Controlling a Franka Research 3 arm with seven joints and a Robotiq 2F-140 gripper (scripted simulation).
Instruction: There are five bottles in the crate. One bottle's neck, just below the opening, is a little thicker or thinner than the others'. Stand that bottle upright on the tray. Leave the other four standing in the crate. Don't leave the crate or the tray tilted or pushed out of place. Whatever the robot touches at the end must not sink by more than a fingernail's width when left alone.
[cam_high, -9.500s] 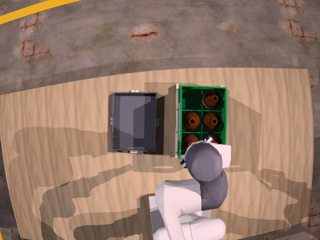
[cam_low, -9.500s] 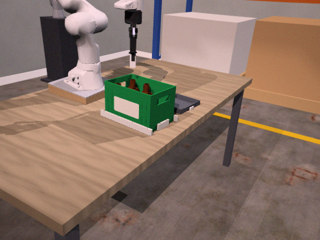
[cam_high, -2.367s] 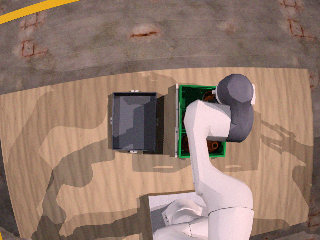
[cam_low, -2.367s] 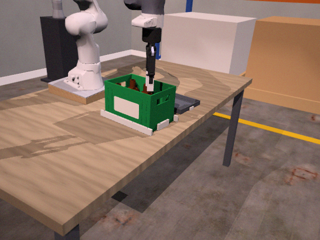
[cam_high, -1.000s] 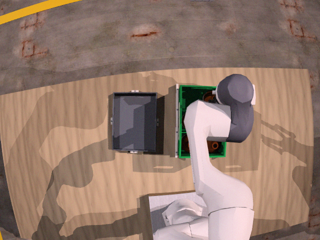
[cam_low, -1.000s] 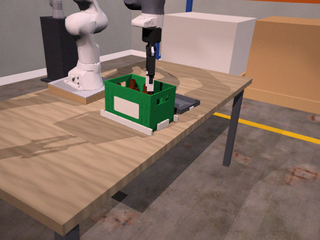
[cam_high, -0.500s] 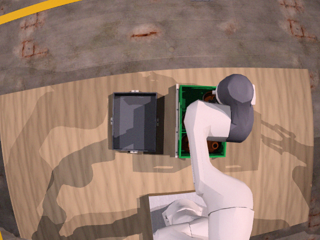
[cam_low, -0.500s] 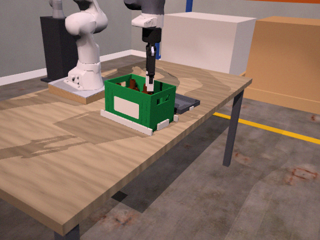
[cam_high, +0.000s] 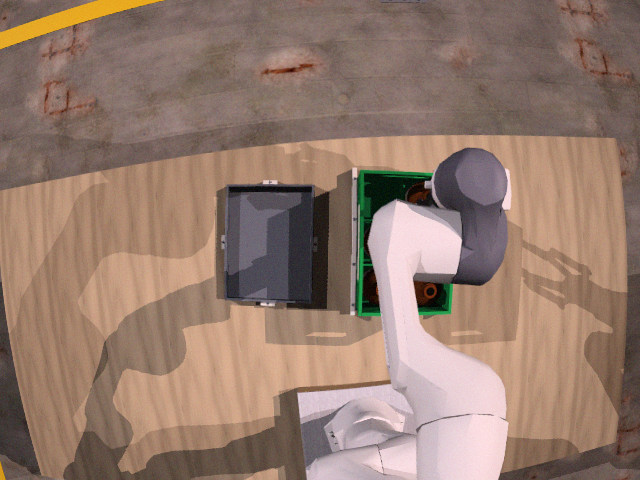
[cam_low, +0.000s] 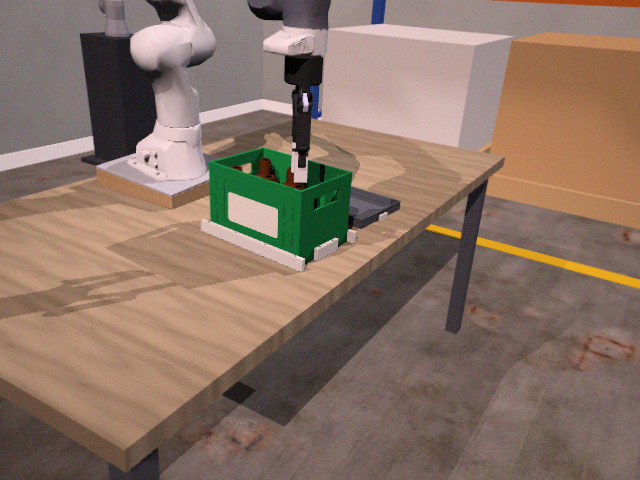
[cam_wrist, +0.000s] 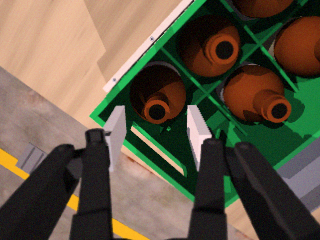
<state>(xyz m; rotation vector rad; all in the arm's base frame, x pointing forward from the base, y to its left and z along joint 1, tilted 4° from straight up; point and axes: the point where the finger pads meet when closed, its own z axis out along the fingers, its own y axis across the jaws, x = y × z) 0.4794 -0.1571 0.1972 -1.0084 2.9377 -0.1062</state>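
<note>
Now: the brown bottle 130 mm below my hand. From my hand the other things lie so: dark grey tray 60 mm behind, 330 mm to the left, 200 mm below; green crate 80 mm behind, 60 mm to the left, 130 mm below.
</note>
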